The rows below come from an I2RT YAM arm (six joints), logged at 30 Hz.
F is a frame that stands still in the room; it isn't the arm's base.
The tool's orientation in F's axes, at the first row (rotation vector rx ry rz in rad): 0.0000, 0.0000, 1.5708
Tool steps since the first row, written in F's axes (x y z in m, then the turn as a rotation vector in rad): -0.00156, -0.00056, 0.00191, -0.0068, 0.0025, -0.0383; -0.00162, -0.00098, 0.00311, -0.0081, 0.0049, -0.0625; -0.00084, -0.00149, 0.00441, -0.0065, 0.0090, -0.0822; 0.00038, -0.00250, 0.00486, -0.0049, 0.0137, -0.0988; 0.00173, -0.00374, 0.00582, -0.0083, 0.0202, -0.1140
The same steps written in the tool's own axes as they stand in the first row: -0.00056, 0.00156, 0.00191, 0.0025, 0.0068, -0.0383; -0.00098, 0.00162, 0.00311, 0.0049, 0.0081, -0.0625; -0.00149, 0.00084, 0.00441, 0.0090, 0.0065, -0.0822; -0.00250, -0.00038, 0.00486, 0.0137, 0.0049, -0.0988; -0.00374, -0.00173, 0.00582, 0.0202, 0.0083, -0.1140
